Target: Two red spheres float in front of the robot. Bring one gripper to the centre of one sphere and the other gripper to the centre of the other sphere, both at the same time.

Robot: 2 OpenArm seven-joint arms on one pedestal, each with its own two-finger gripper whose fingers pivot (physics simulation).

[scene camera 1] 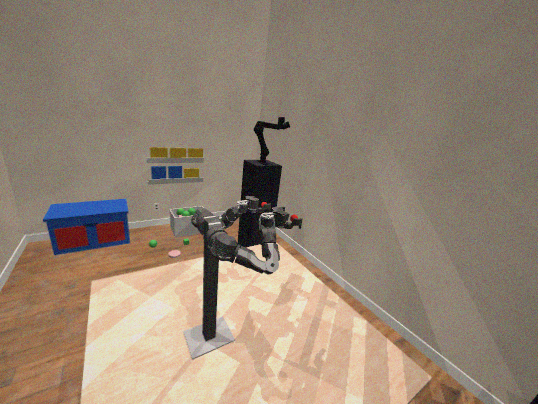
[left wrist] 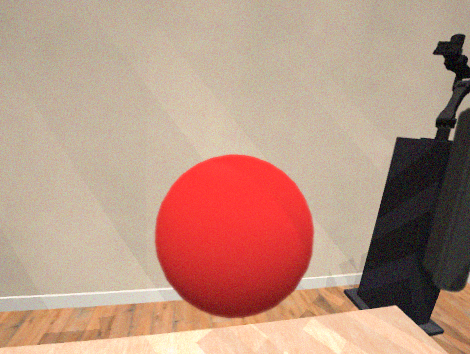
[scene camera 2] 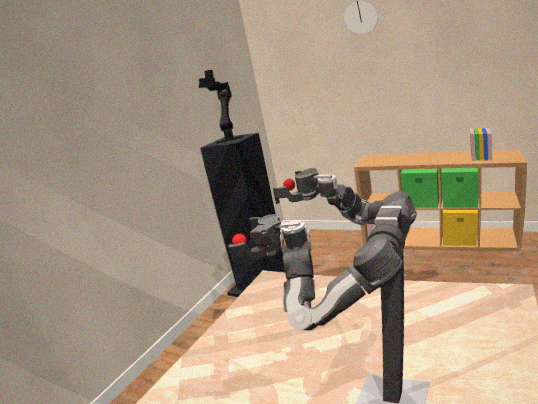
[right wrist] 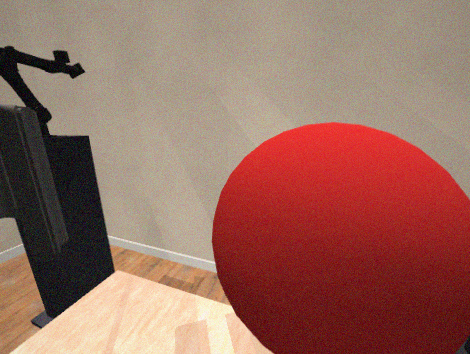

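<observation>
One red sphere (scene camera 1: 264, 204) (scene camera 2: 239, 240) (left wrist: 235, 235) floats at my left gripper (scene camera 1: 265, 206) (scene camera 2: 243, 236), which is open and empty. In the left wrist view this sphere is just below the middle, and a dark finger shows at the right edge. The other red sphere (scene camera 1: 294, 218) (scene camera 2: 289, 184) (right wrist: 340, 240) floats at my right gripper (scene camera 1: 295, 220) (scene camera 2: 287, 188), which is open and empty. In the right wrist view this sphere looks larger and sits right of the middle, cut by the frame. One finger shows at the left edge there. The exact depth of each sphere between the fingers is unclear.
A black pedestal (scene camera 1: 260, 180) (scene camera 2: 235, 185) (left wrist: 400, 225) (right wrist: 82, 200) with a black arm stands beyond the grippers, near a wall. A blue cabinet (scene camera 1: 90, 210) and a grey bin (scene camera 1: 182, 225) with green balls stand at the left. A wooden shelf (scene camera 2: 440, 160) stands at the right.
</observation>
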